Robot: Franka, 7 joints.
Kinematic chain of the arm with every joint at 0, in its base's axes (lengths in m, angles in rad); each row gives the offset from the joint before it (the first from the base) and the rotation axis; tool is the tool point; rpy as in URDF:
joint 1: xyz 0 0 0.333 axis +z
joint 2: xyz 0 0 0 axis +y
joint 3: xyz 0 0 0.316 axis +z
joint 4: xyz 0.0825 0 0 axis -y
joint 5: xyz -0.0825 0 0.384 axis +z
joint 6: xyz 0 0 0 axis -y
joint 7: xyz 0.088 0 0 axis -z
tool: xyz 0 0 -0.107 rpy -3.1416 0 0
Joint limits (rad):
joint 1: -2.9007..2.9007
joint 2: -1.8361..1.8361
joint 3: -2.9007..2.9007
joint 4: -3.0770..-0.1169
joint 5: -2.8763..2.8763
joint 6: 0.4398..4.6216
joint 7: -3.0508..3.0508
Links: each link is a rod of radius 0.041 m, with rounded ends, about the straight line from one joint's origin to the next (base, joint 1, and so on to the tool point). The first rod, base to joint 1, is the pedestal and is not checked.
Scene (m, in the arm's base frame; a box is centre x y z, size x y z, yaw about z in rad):
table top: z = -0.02
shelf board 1: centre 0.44 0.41 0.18 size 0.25 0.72 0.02 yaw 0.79
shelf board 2: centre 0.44 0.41 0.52 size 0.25 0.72 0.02 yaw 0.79
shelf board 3: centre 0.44 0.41 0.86 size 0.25 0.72 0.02 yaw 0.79
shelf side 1: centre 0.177 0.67 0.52 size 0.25 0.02 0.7 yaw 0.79
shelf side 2: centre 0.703 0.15 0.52 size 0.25 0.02 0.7 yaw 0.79
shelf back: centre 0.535 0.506 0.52 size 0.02 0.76 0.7 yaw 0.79
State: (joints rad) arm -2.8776 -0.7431 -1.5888 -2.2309 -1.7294 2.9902 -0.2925
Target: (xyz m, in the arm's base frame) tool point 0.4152 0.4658 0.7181
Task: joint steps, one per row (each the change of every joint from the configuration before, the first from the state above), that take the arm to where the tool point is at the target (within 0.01 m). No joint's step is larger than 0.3 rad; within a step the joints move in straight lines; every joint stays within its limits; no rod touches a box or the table.
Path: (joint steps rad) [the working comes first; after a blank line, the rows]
Joints at the target: -2.9007 -0.1000 -2.5803 -1.4901 -1.6802 2.8030 -0.2925
Straight joint move there: touches shelf board 2, shelf side 1.

1: 0.0706 0.2553 -0.1602 -0.0405 0.0370 0.0203 0.0254
2: 0.0706 0.2554 -0.1601 -0.0405 0.0371 0.0202 0.0254
3: 0.0706 0.2553 -0.1602 -0.0405 0.0370 0.0203 0.0254
4: 0.0706 0.2553 -0.1601 -0.0406 0.0370 0.0203 0.0254
5: -0.0962 0.1881 -0.2238 0.0506 -0.1059 0.0164 -0.0339
6: -0.0961 0.1881 -0.2237 0.0506 -0.1059 0.0163 -0.0338
7: -0.0962 0.1881 -0.2238 0.0507 -0.1059 0.0164 -0.0339
8: -0.0043 -0.2356 0.0801 0.1877 0.0547 -0.0793 0.0000
9: -0.0042 -0.2357 0.0801 0.1878 0.0547 -0.0794 0.0000
10: -0.0043 -0.2356 0.0801 0.1878 0.0547 -0.0793 0.0000
11: -0.0042 -0.2356 0.0801 0.1877 0.0547 -0.0794 0.0000

